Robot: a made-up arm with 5 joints.
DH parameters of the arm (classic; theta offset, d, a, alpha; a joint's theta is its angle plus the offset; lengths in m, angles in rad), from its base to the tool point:
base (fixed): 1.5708 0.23 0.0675 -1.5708
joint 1: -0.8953 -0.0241 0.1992 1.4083
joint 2: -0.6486 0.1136 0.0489 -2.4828
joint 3: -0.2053 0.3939 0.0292 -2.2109
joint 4: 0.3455 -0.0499 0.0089 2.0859
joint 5: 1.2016 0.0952 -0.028 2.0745
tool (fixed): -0.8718 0.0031 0 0
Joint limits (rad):
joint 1: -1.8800..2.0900
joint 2: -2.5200..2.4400
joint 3: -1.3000..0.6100
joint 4: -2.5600..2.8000
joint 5: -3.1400..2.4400
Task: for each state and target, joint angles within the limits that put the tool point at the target. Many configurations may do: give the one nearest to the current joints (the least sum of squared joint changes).
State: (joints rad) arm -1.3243 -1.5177 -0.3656 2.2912 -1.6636
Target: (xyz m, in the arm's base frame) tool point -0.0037 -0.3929 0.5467
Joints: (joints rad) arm -1.8561 -0.7124 -0.5958 2.3288 -1.6068
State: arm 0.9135 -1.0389 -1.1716 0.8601 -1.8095
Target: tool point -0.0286 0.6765 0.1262
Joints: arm 0.6874 -0.5494 -0.9532 0.6891 -1.6176
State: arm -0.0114 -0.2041 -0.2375 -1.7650 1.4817
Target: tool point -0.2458 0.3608 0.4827
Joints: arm -0.6214 0.3222 -0.2886 -2.1770 1.5406
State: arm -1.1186 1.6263 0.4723 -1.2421 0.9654
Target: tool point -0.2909 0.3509 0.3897
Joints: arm -0.7902 0.9964 0.6100 -1.4316 0.7424
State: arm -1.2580 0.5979 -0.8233 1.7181 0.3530
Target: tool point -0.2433 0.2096 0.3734
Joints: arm -1.3717 1.0408 -1.0723 1.9218 0.4445
